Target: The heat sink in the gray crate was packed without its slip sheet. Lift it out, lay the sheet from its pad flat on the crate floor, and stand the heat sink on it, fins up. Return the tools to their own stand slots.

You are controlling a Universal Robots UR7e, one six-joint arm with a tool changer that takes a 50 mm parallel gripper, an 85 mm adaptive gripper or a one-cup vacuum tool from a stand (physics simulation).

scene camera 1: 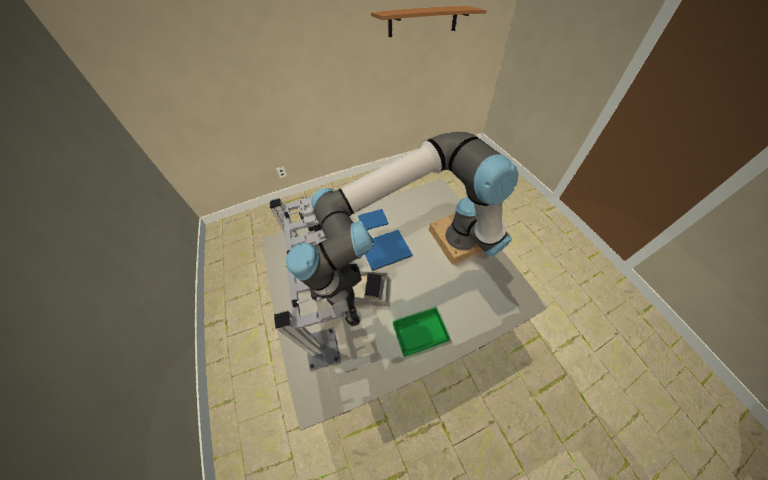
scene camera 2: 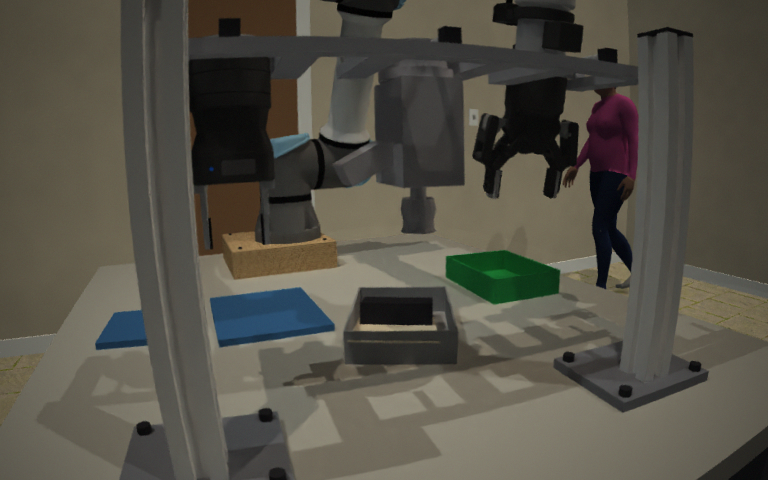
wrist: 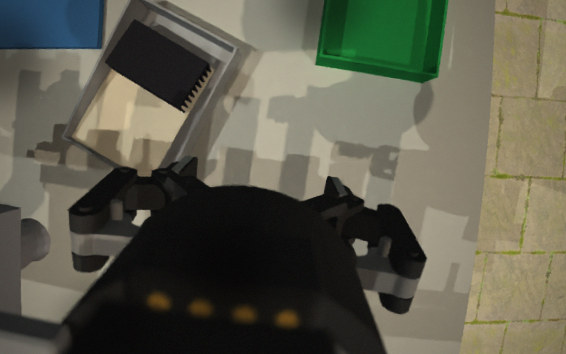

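Pixels of known places: arm's base, origin of the base link: (scene camera 1: 461,237) (scene camera 2: 288,237).
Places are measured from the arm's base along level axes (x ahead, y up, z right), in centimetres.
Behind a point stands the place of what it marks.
The heat sink (scene camera 1: 373,285) {y -1.9, x 45.4, z -13.7 cm} (scene camera 2: 396,310) {y -2.4, x 48.4, z -12.4 cm} (wrist: 157,65) {y -1.9, x 45.8, z -13.7 cm} is a black block with a toothed short edge. It sits inside the gray crate (scene camera 2: 400,353) {y -4.5, x 58.0, z -10.3 cm} (wrist: 213,90) {y -1.6, x 47.3, z -20.5 cm}, toward one end; its top is too dark to make out the fins. The tan slip sheet (wrist: 130,115) {y -3.8, x 51.9, z -10.8 cm} lies on the crate floor, partly under the heat sink. My gripper (scene camera 2: 522,189) (wrist: 260,177), the black adaptive one, is open and empty. It hangs high at the right end of the tool stand in scene camera 2, away from the crate. Whether it is seated in the slot is unclear.
The tool stand (scene camera 2: 659,198) {y 14.9, x 74.0, z -32.9 cm} also holds the parallel gripper (scene camera 2: 232,124) and the gray vacuum tool (scene camera 2: 419,130) {y 21.2, x 67.2, z -10.0 cm}. Two blue pads, a large one (scene camera 1: 388,249) {y -5.0, x 34.6, z 4.8 cm} (scene camera 2: 269,314) {y -4.9, x 38.0, z 5.0 cm} and a small one (scene camera 1: 372,219) {y -4.9, x 38.4, z 25.3 cm} (scene camera 2: 121,328) {y -4.9, x 40.0, z 27.9 cm}, lie beside the crate. A green tray (scene camera 1: 421,331) {y -5.6, x 30.7, z -36.6 cm} (scene camera 2: 501,277) {y -5.7, x 27.3, z -39.4 cm} (wrist: 380,35) {y -5.6, x 35.7, z -37.9 cm} stands opposite. A person (scene camera 2: 611,135) stands behind.
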